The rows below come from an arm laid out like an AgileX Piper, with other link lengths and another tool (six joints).
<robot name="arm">
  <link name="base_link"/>
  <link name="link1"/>
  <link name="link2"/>
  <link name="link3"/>
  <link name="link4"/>
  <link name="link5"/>
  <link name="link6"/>
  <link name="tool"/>
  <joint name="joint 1" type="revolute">
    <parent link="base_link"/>
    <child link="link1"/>
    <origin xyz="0 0 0.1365" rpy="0 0 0"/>
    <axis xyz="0 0 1"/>
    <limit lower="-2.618" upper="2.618"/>
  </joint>
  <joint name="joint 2" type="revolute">
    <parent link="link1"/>
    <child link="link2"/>
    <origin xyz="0 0 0" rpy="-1.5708 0 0"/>
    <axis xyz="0 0 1"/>
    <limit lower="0" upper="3.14"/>
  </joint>
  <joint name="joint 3" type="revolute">
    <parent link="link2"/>
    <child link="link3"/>
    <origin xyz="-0.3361 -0.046 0" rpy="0 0 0"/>
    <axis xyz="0 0 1"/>
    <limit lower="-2.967" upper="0"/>
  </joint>
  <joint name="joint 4" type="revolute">
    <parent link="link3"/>
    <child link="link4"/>
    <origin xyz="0.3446 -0.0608 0" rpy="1.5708 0 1.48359"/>
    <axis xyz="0 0 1"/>
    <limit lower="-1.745" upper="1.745"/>
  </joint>
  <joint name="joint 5" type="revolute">
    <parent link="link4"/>
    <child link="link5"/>
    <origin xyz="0 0 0" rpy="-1.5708 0 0"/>
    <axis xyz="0 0 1"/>
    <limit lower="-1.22" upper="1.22"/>
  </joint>
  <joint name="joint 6" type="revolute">
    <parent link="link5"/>
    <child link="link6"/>
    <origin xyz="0 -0.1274 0" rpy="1.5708 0 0"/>
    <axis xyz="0 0 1"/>
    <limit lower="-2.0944" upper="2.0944"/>
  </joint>
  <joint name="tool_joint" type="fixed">
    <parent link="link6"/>
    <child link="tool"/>
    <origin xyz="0.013 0.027 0.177" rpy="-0.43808 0 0.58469"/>
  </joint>
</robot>
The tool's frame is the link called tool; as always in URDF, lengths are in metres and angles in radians.
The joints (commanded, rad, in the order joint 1, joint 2, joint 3, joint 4, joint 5, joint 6), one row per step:
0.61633 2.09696 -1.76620 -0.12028 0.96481 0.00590
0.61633 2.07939 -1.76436 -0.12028 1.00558 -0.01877
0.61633 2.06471 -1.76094 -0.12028 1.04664 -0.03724
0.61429 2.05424 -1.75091 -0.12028 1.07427 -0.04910
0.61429 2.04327 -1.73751 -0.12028 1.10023 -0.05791
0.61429 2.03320 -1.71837 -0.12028 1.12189 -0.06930
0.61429 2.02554 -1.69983 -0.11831 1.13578 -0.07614
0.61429 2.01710 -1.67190 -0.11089 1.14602 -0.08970
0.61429 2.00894 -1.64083 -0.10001 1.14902 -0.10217
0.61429 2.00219 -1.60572 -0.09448 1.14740 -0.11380
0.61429 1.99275 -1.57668 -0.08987 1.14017 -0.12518
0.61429 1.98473 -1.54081 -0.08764 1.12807 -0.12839
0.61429 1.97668 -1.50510 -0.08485 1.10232 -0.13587
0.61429 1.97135 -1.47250 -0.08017 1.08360 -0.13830
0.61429 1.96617 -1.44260 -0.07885 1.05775 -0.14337
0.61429 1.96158 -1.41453 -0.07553 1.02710 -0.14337
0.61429 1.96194 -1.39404 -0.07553 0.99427 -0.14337
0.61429 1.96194 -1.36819 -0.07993 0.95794 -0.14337
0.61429 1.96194 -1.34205 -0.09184 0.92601 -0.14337
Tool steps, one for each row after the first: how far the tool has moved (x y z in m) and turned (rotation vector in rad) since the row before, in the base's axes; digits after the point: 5 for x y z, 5 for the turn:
-0.00895 -0.00773 0.00662 -0.02359 0.01664 0.01827
-0.00974 -0.00813 0.00430 -0.02383 0.02160 0.01260
-0.00805 -0.00802 0.00016 -0.01970 0.02065 0.00600
-0.00934 -0.00725 -0.00060 -0.01925 0.02208 0.00540
-0.01012 -0.00775 -0.00299 -0.02099 0.02410 0.00847
-0.00860 -0.00575 -0.00354 -0.01456 0.02082 0.00459
-0.01149 -0.00596 -0.00641 -0.01428 0.02795 0.01030
-0.01143 -0.00456 -0.00725 -0.00869 0.02702 0.00906
-0.01096 -0.00602 -0.00911 -0.01287 0.02491 0.01003
-0.00751 -0.00384 -0.00519 -0.00496 0.01284 0.01046
-0.00832 -0.00501 -0.00819 -0.00749 0.01436 0.00345
-0.00530 -0.00261 -0.00790 0.00077 0.00370 0.00849
-0.00669 -0.00294 -0.00821 -0.00121 0.00990 0.00202
-0.00373 -0.00196 -0.00726 0.00175 0.00039 0.00637
-0.00241 -0.00019 -0.00683 0.00736 -0.00347 0.00069
0.00061 0.00088 -0.00670 0.00777 -0.00907 0.00221
0.00006 -0.00083 -0.00818 0.00390 -0.00994 0.00457
-0.00023 -0.00336 -0.00824 -0.00407 -0.00981 0.00829

